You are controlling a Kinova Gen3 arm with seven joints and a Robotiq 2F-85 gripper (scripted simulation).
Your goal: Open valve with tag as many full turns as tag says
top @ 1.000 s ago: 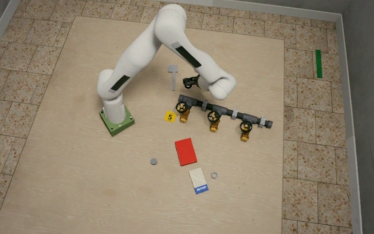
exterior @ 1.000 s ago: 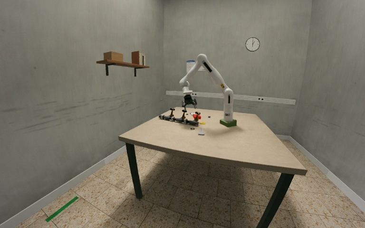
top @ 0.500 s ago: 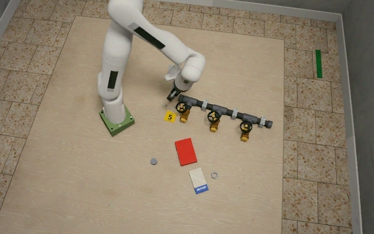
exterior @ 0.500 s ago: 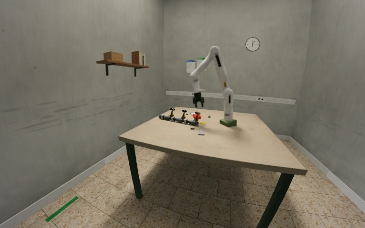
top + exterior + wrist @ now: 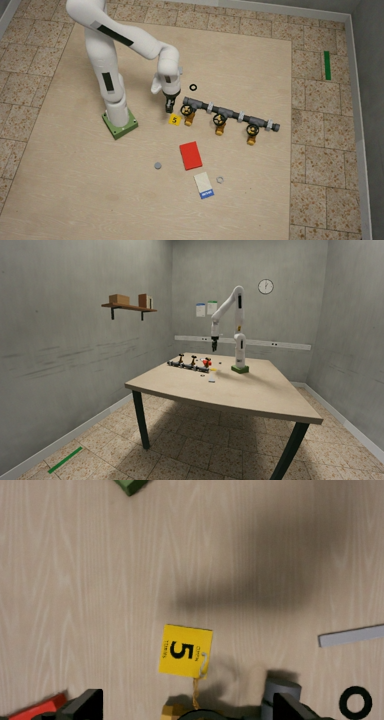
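The yellow tag is 1 cm to the left of my hand and 20 cm below it. From my hand the other things lie so: blue card 24 cm ahead, 27 cm to the right, 19 cm below; red block 14 cm ahead, 16 cm to the right, 18 cm below; grey disc 1 cm ahead, 25 cm to the right, 19 cm below.
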